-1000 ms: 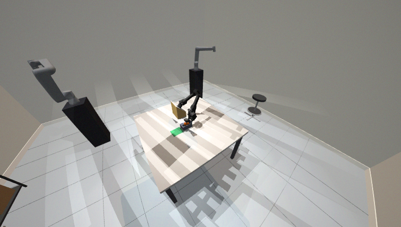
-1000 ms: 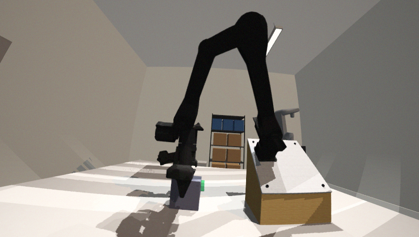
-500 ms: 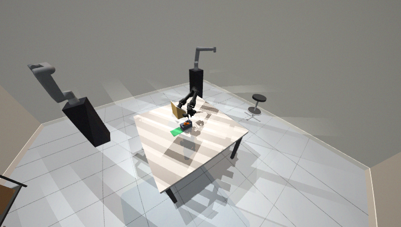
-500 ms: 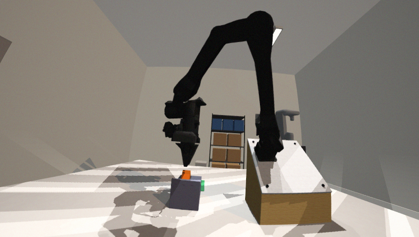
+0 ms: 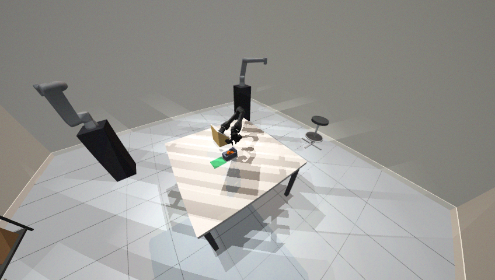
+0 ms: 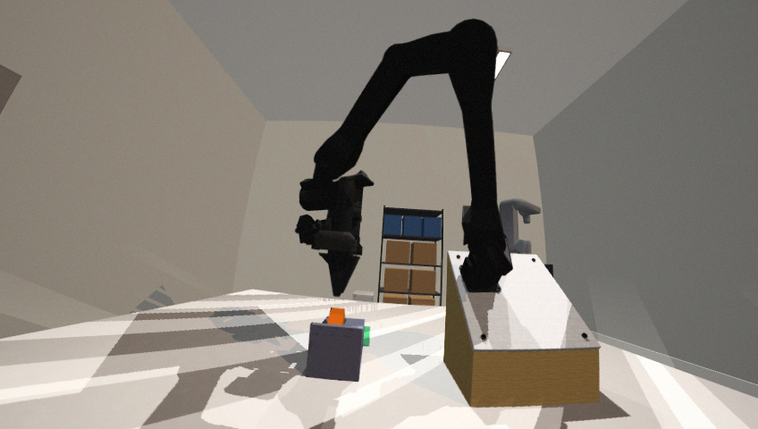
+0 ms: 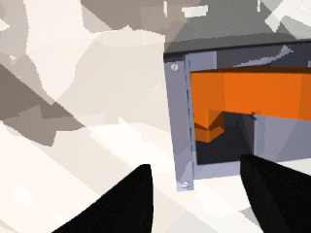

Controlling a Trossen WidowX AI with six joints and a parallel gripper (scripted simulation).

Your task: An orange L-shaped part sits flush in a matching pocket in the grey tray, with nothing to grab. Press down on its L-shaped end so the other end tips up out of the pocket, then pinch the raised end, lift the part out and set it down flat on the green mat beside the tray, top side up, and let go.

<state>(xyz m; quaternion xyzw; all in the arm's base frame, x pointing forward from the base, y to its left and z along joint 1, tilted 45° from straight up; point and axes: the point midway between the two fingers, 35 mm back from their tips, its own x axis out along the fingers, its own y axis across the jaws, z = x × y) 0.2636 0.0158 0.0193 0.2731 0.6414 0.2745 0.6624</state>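
Now: gripper tip 10 cm above the orange L-shaped part and 4 cm to the left of it. From my gripper tip the other things lie so: green mat: 22 cm to the right, 16 cm below.
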